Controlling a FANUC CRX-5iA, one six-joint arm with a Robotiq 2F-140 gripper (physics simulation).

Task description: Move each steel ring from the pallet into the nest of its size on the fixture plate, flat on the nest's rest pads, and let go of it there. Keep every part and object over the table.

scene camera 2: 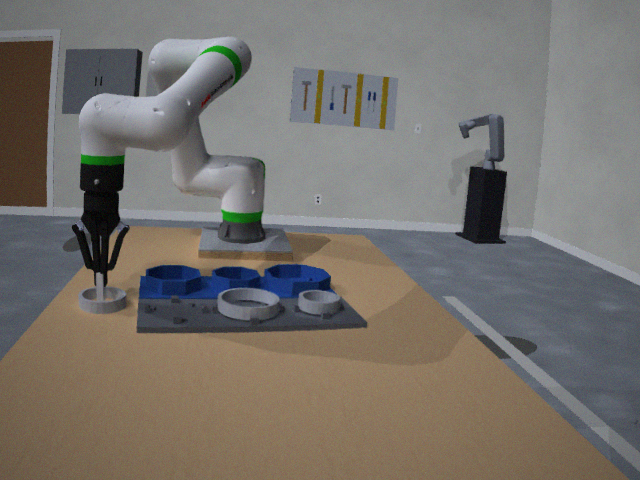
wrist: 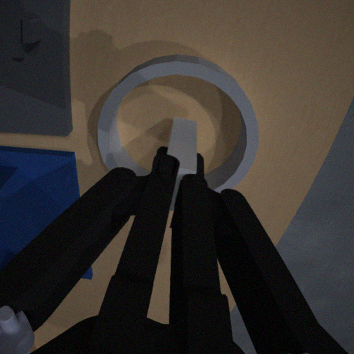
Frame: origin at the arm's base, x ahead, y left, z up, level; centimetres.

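Seen in the pictures: gripper, fingertip midpoint: [scene camera 2: 101,300]; arm's base, link origin: [scene camera 2: 241,237].
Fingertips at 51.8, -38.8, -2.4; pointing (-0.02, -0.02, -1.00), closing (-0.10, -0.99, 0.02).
Offsets run from my fingertips to a thing's top centre, as dx, dy, dz. Level surfaces: height alone.
A medium steel ring {+0.2, +0.2, +1.5} [scene camera 2: 102,306] [wrist: 177,68] lies flat on the table, left of the fixture plate in the scene view. My gripper [scene camera 2: 100,295] [wrist: 181,135] is shut and empty, pointing down, its pale fingertips at the ring's opening; their exact height is hard to tell. The dark grey fixture plate {+7.2, +31.4, +0.2} [scene camera 2: 201,324] [wrist: 30,107] holds a large ring {+7.2, +31.3, +3.3} [scene camera 2: 248,311] at its middle and a small ring {+7.1, +46.4, +3.3} [scene camera 2: 318,306] at its right; both look level. The plate's left nest, with small raised pads, holds no ring. The blue pallet {-10.8, +31.3, -0.2} [scene camera 2: 206,289] [wrist: 45,200] is behind the plate, with three octagonal pockets; no ring shows in them.
The wooden table {dz -1.0} [scene camera 2: 258,403] [wrist: 300,55] has its side edge close to the medium ring, with floor beyond. The arm's base plate [scene camera 2: 245,254] stands behind the pallet. The pallet's raised pocket walls and the plate lie beside the gripper.
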